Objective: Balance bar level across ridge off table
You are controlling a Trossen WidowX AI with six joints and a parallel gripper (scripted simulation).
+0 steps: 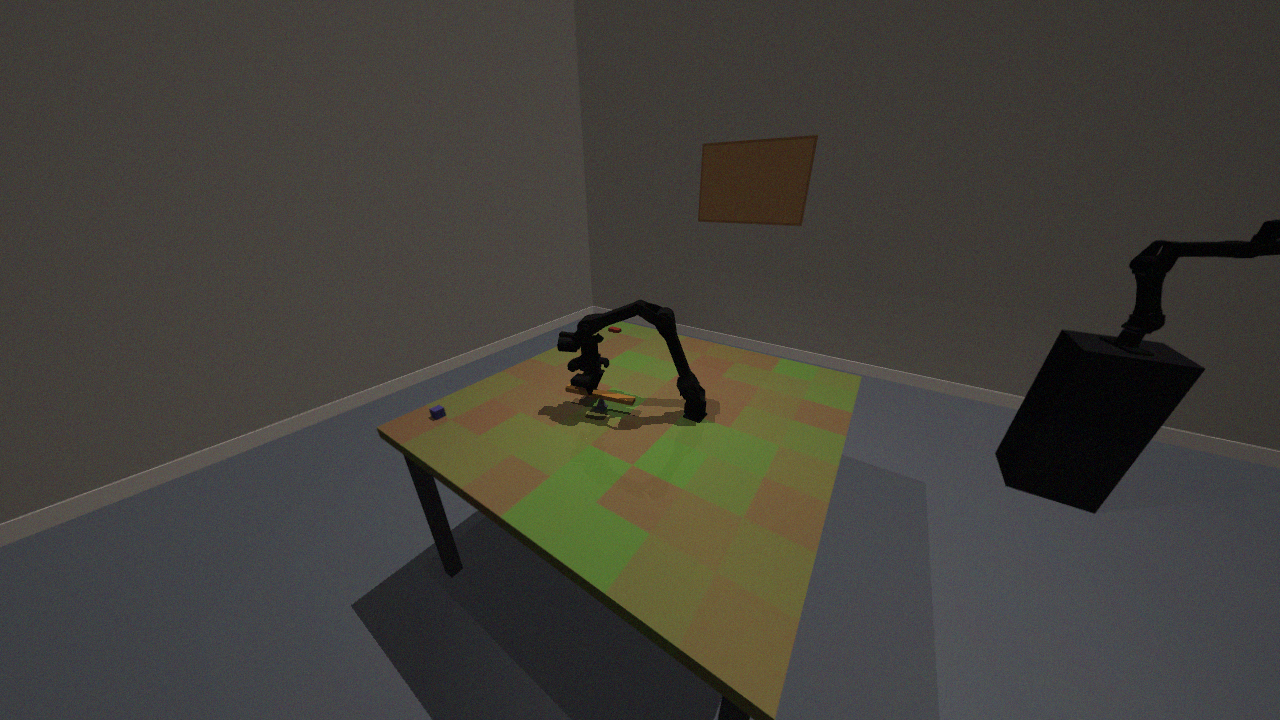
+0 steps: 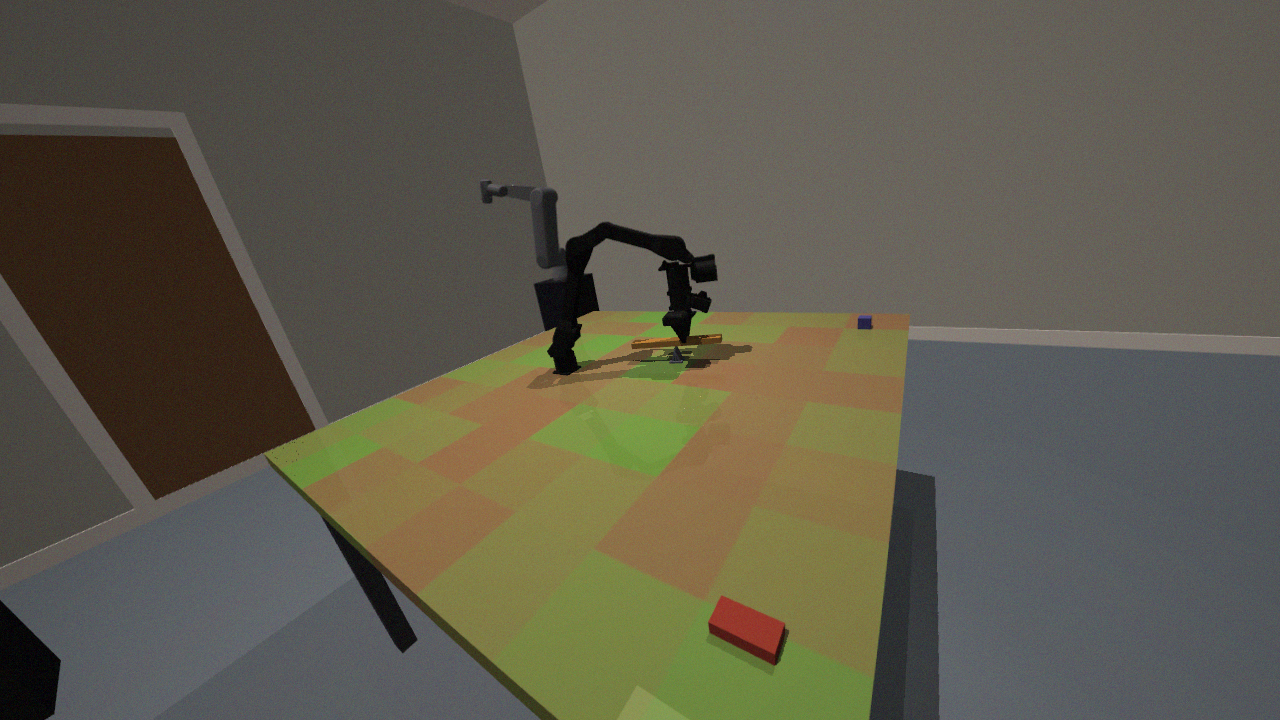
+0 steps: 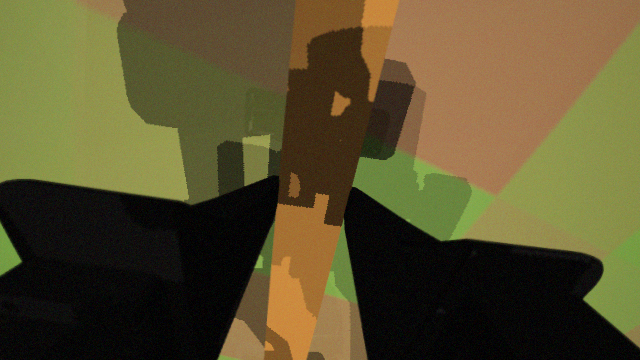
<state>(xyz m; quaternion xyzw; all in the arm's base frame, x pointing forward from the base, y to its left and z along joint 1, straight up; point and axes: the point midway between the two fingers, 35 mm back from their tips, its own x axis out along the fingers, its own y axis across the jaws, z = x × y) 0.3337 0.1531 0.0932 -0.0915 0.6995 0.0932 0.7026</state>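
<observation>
Right now the orange bar is 30 mm behind my gripper tip and 10 mm to the right of it. Round my gripper tip: red block: 650 mm to the right, 410 mm ahead, 50 mm below; blue cube: 410 mm ahead, 350 mm to the left, 40 mm below.
</observation>
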